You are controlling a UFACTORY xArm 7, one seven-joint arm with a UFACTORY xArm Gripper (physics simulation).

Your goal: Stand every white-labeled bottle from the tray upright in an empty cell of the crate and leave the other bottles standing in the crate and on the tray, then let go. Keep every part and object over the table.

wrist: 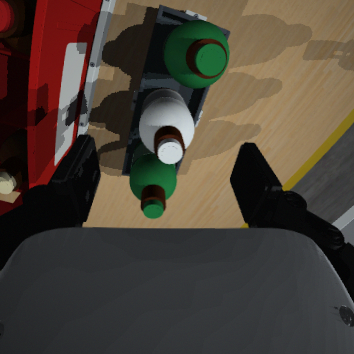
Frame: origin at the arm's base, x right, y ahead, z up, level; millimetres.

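Seen in the pictures: gripper, between the fingertips: [167,157].
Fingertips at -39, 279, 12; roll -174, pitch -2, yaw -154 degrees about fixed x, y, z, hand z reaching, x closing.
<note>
Offsets run from my fingertips to a thing's middle, as dx, dy, dz. "spot": to the spot under its first point. Level surfaces: height alone.
A white-labeled bottle @[-26, +31, -157] [166,119] with a white cap stands in the middle of the dark tray @[spot: +35, -92, -228] [170,15]. A green bottle @[-11, -63, -157] [192,52] stands at the tray's far end, and another green bottle @[-49, +115, -157] [151,180] stands at its near end. My gripper [167,157] is open and empty. Its fingertips are wide apart, with the near green bottle and the white cap seen between them, above the tray's near end. Part of the red crate @[spot: +102, +34, -86] [47,95] shows at the left edge, with a red-capped bottle @[+160, -12, -154] [5,17] and a cream-capped bottle @[spot: +123, +149, -76] [6,182] in it.
A grey metal rail @[+92, +63, -224] [94,67] runs along the crate's side, left of the tray. The wooden table @[dz -239] [280,105] reaches right of the tray, with shadows on it. Its edge, the grey floor [330,160] and a yellow line [320,147] show at the right.
</note>
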